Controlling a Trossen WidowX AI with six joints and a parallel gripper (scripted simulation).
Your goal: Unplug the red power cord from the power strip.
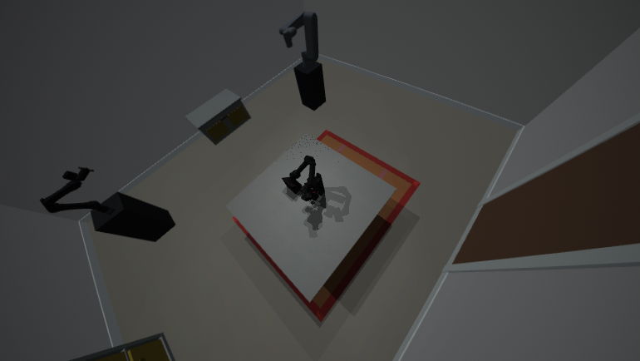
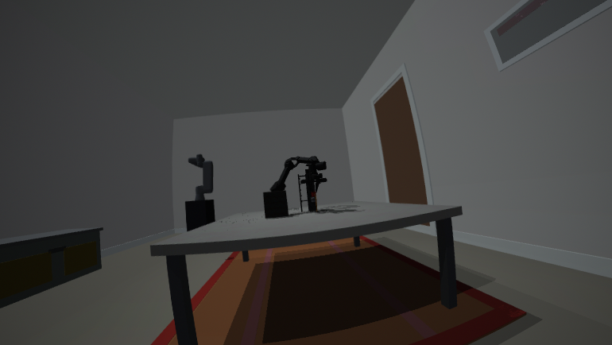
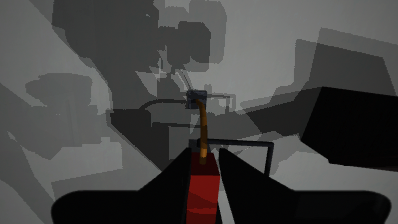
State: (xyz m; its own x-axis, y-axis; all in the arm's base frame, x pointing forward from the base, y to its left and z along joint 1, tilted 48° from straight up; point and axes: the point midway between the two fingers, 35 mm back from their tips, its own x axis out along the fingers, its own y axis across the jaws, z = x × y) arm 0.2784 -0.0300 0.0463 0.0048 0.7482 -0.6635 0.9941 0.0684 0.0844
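Right now the red plug is 6 cm to the left of my gripper tip and 1 cm behind it.
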